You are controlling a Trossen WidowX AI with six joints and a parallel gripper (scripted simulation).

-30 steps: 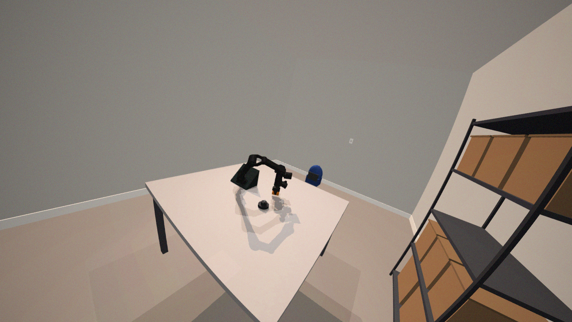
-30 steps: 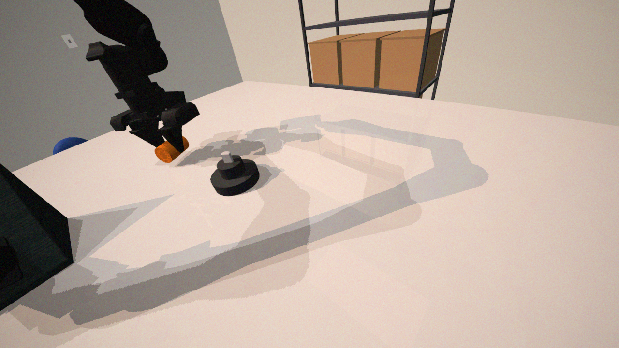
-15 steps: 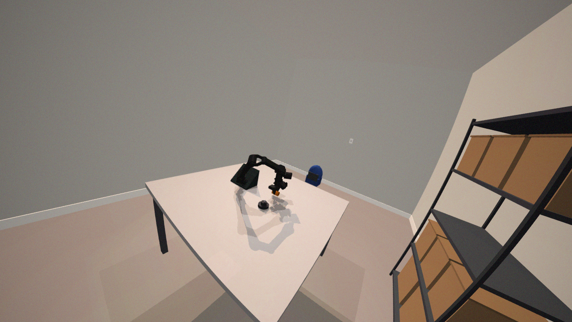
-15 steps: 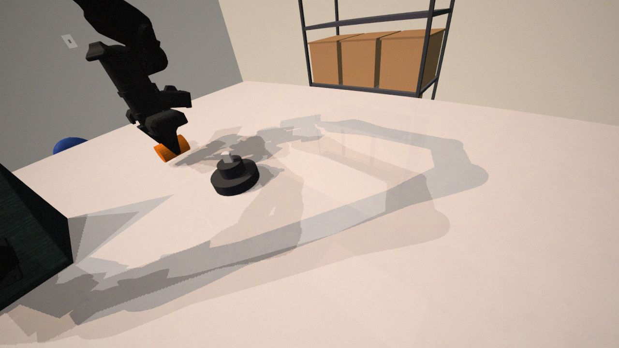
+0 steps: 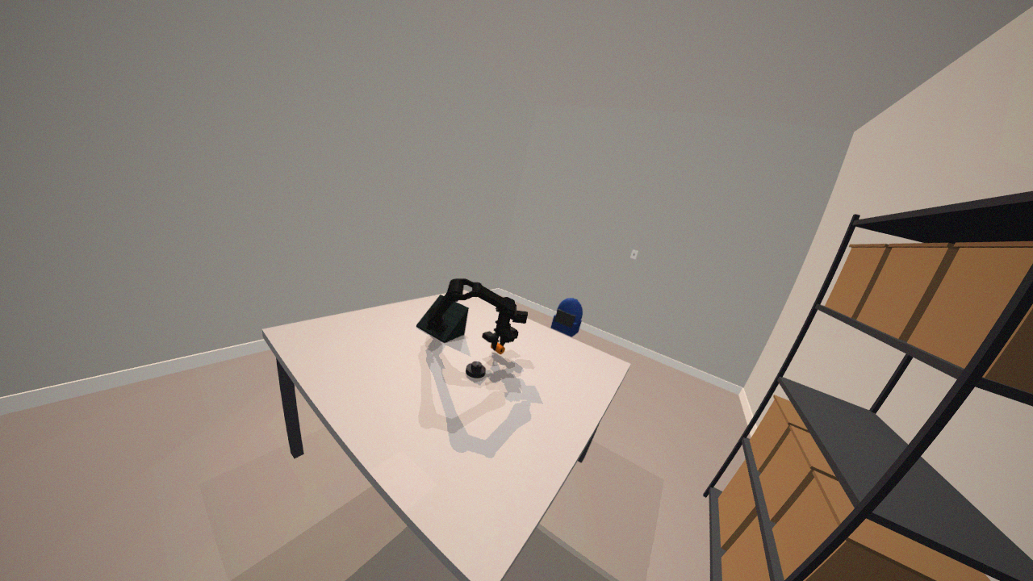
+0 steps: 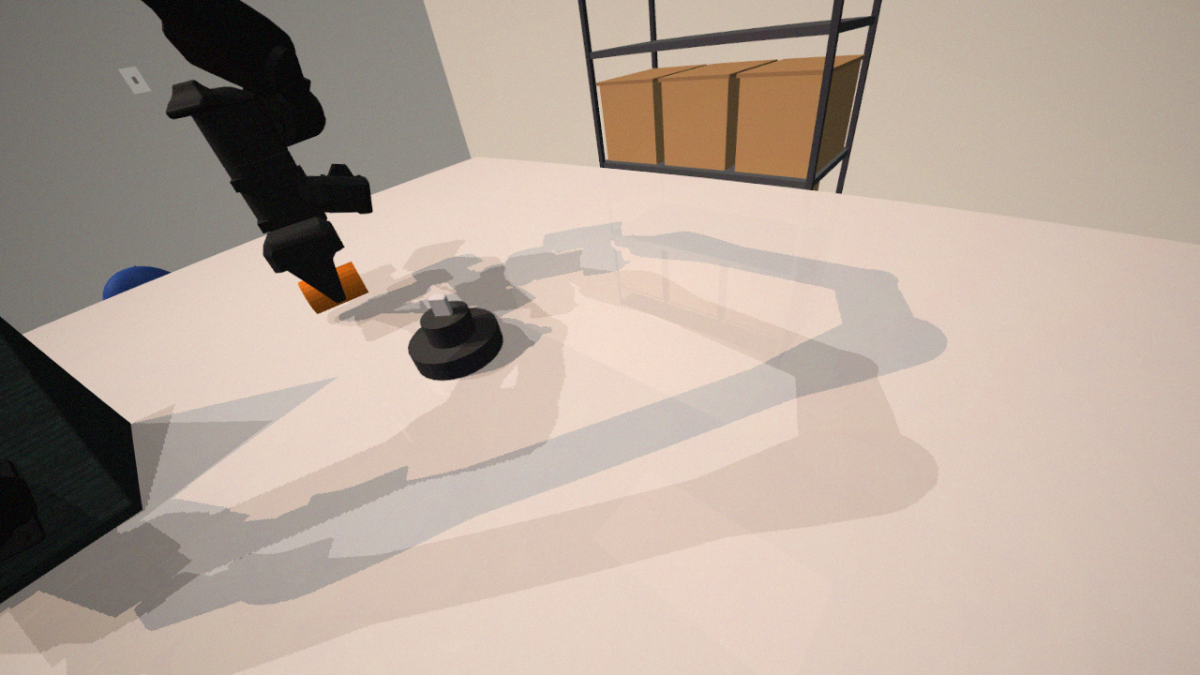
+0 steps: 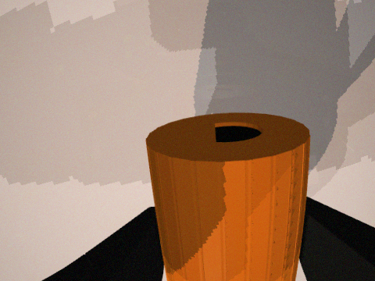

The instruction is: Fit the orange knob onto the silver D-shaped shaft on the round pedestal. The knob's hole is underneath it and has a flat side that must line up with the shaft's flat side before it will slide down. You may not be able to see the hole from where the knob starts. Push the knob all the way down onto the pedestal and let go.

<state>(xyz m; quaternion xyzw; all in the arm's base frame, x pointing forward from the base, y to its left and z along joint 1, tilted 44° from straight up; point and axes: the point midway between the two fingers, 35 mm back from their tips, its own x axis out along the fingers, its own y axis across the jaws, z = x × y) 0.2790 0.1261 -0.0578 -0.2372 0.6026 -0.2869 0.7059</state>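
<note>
The orange knob lies 10 mm behind my gripper tip and 10 mm above it. Round my gripper tip: round black pedestal: 200 mm to the right, 50 mm ahead, 10 mm above.
</note>
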